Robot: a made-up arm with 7 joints. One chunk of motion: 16 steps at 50 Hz.
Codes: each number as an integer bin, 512 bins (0 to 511) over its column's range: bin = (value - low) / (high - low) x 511, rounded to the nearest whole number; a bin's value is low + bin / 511 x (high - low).
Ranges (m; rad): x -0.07..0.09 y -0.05..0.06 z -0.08..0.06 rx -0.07..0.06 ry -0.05..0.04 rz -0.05..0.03
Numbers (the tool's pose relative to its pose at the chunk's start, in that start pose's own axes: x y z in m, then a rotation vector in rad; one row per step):
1: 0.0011 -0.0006 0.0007 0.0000 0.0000 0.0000
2: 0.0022 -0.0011 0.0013 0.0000 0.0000 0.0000
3: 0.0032 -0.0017 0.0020 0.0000 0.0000 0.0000
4: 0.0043 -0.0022 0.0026 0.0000 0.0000 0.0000
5: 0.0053 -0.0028 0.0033 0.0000 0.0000 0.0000
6: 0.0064 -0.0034 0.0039 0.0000 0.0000 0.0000
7: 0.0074 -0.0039 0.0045 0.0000 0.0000 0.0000
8: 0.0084 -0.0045 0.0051 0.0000 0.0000 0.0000
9: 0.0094 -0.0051 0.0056 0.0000 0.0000 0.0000
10: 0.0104 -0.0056 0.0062 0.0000 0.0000 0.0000
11: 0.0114 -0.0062 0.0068 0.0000 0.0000 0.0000
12: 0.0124 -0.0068 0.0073 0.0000 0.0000 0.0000
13: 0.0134 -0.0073 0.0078 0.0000 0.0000 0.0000
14: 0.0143 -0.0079 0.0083 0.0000 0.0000 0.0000
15: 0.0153 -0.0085 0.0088 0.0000 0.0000 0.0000
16: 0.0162 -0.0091 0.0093 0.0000 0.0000 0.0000
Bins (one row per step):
1: 227 229 295 275 284 319
2: 231 227 297 275 284 319
3: 234 224 299 275 284 319
4: 237 222 301 275 284 319
5: 240 219 304 275 284 319
6: 244 216 306 275 284 319
7: 247 214 308 275 284 319
8: 250 211 311 275 284 319
9: 254 209 312 275 284 319
10: 257 206 315 275 284 319
11: 260 203 317 275 284 319
12: 263 201 319 275 284 319
13: 266 198 320 275 284 319
14: 269 196 322 275 284 319
15: 272 193 324 275 284 319
16: 275 190 326 275 284 319

